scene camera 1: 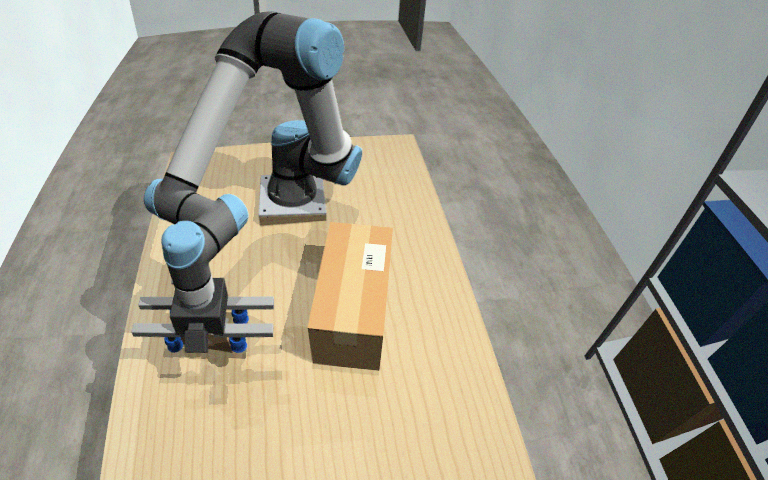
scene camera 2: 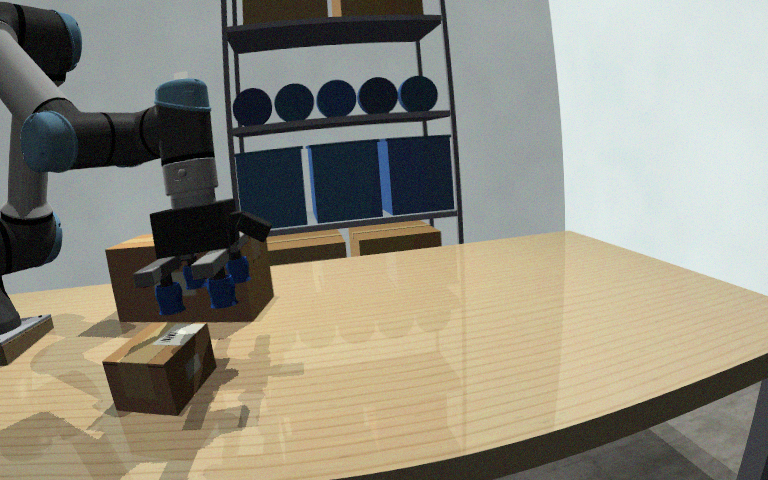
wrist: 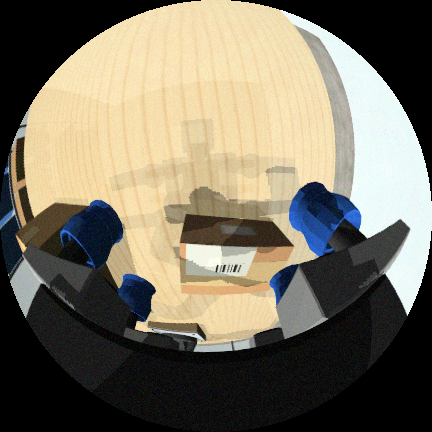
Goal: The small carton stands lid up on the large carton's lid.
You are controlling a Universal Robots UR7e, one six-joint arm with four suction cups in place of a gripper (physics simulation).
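Frame: origin at the arm's base, x back, y up, z left, level; centimetres.
Seen in the pictures: end effector, tool point: [scene camera 2: 208, 294] [wrist: 206, 261]; arm's base, origin of the base link: [scene camera 1: 291, 191] [wrist: 178, 336].
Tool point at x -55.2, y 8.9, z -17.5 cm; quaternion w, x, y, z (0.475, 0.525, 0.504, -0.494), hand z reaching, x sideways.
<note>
Pixels of each thing's top centre, then the offset from my tool point to it. Level surfaces: height alone.
- small carton, middle of its top: [wrist: 235, 274] [scene camera 2: 157, 340] dx +8.0, dy -5.0, dz -3.3 cm
- large carton, middle of its top: [scene camera 2: 184, 236] [scene camera 1: 354, 273] [wrist: 60, 302] dx +11.5, dy +3.3, dz +32.8 cm
- wooden table, its level: dy -12.3 cm
The small carton [scene camera 2: 141, 387] [wrist: 235, 232] stands lid up on the table, with a white barcode label on its lid. In scene camera 1 it is mostly hidden under the suction tool. The large carton [scene camera 1: 350, 277] [scene camera 2: 133, 283] [wrist: 62, 215] stands lid up beside it, with pale tape and a white label on its lid. Nothing stands on that lid. My gripper [scene camera 1: 206, 330] [scene camera 2: 205, 284] [wrist: 210, 257], with four blue suction cups, is open and holds nothing. It hangs above the small carton, with a gap between the cups and the lid in scene camera 2.
The arm's base plate [scene camera 1: 291, 213] is bolted at the back of the wooden table [scene camera 1: 362, 430] [scene camera 2: 509, 339]. The large carton is a tall obstacle beside the tool. A shelf rack [scene camera 2: 334, 33] with blue bins, round blue items and cartons stands beyond the table.
</note>
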